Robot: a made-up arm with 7 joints.
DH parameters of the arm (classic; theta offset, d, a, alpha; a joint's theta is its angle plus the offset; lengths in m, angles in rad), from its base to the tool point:
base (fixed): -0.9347 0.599 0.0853 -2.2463
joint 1: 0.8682 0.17 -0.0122 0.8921
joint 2: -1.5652 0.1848 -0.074 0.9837
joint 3: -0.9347 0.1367 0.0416 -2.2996
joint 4: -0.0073 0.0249 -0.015 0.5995
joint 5: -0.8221 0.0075 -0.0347 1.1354
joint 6: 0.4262 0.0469 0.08 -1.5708
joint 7: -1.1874 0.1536 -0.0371 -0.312
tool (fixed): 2.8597 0.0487 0 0
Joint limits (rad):
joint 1: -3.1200..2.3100
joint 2: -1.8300..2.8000
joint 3: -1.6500..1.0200
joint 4: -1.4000..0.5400
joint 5: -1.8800..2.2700
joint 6: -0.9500..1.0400
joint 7: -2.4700..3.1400
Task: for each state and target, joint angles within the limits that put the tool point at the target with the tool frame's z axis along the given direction. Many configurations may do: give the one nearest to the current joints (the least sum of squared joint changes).
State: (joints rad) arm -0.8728 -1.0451 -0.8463 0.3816 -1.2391 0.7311 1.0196
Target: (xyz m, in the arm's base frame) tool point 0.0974 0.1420 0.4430 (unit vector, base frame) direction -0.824 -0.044 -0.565
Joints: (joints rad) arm -0.5606 -0.2052 -1.1846 0.3069 -1.8163 0.5360 1.5647
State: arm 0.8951 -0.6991 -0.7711 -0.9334 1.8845 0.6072 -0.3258
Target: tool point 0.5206 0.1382 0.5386 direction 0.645 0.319 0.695
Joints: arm 0.3839 -1.1353 -1.4000 -0.4326 2.1021 0.7848 -0.5652
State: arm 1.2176 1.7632 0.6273 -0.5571 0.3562 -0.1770 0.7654
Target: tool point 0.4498 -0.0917 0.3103 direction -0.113 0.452 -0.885
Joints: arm 0.5764 1.7846 0.4593 -0.3202 0.6138 -0.7200 1.1804
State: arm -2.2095 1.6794 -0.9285 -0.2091 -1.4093 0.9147 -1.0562
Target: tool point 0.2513 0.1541 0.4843 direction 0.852 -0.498 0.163
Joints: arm -2.7227 1.9322 -0.2445 -0.1807 -1.1161 0.9129 -1.7591
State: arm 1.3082 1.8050 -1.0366 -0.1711 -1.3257 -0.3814 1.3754
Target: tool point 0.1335 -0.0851 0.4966 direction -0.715 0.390 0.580
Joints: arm 0.9184 1.7609 -1.2370 0.1740 -1.0512 0.1918 1.3951
